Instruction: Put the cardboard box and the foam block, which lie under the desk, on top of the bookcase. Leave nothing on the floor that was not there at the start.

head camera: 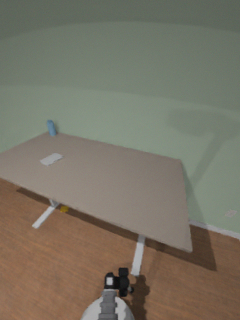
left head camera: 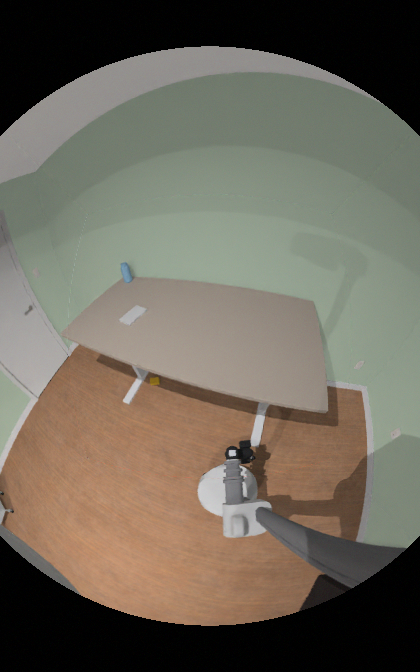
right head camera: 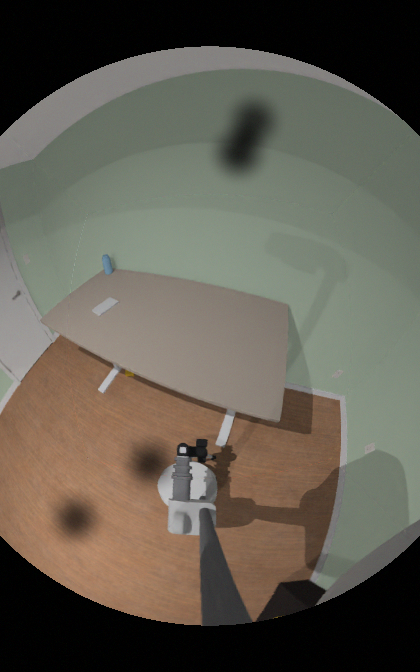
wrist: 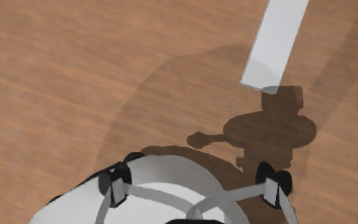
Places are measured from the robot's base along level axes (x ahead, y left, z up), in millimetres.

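Pixels of known places: gripper, fingertip midpoint: [wrist: 192,175].
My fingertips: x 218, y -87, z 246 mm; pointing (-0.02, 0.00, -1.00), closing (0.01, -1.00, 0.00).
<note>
Behind a point stands the place of what it marks.
A small yellow block [head camera: 64,209] @[z 12, x 995, y 657 mm] [left head camera: 155,381] [right head camera: 129,373] lies on the floor by the left leg of the desk [head camera: 110,175] @[z 922, x 737, y 33 mm] [left head camera: 225,335] [right head camera: 200,330]; the desk top hides much of the floor beneath. I cannot tell whether the block is foam. The cardboard box does not show in any view. A dark corner of the bookcase [left head camera: 325,594] [right head camera: 292,597] shows at the bottom right of both side head views; its top is out of view. My gripper [head camera: 123,284] [left head camera: 246,454] [right head camera: 202,452] [wrist: 192,175] @[z 246, x 218, y -87 mm] is open and empty, pointing down over my base, near the right desk foot.
The right desk foot [head camera: 138,255] [left head camera: 258,425] [right head camera: 226,429] [wrist: 275,45] sticks out towards my base [left head camera: 215,492] [right head camera: 167,485]. A blue bottle [head camera: 51,128] @[z 1011, x 1340, y 721 mm] [left head camera: 126,273] [right head camera: 107,265] and a white flat object [head camera: 51,159] @[z 932, x 881, y 527 mm] [left head camera: 133,315] [right head camera: 105,306] are on the desk. A door [left head camera: 20,320] is left.
</note>
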